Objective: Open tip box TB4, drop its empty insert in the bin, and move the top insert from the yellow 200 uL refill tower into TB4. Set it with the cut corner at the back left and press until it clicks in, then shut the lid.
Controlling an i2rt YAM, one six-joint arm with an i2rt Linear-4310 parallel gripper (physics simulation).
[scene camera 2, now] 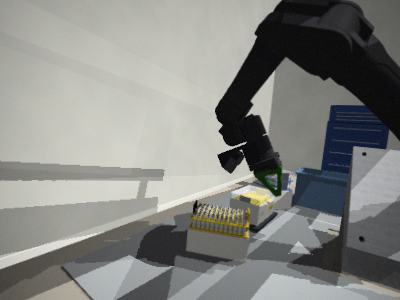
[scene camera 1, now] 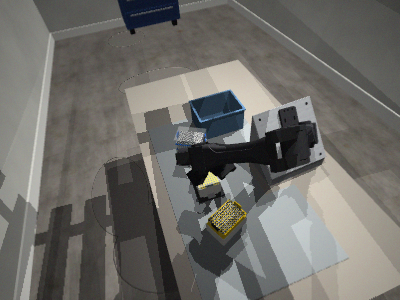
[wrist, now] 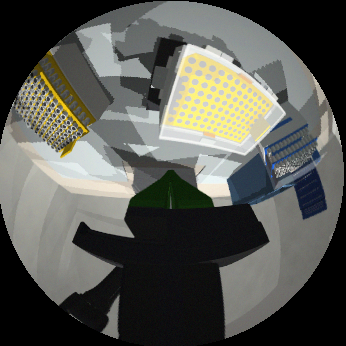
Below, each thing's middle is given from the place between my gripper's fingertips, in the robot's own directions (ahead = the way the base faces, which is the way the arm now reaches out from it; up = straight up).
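You'd find the blue bin [scene camera 2: 321, 190] 3 cm below my hand, 35 cm to the right of it and 10 cm behind it.
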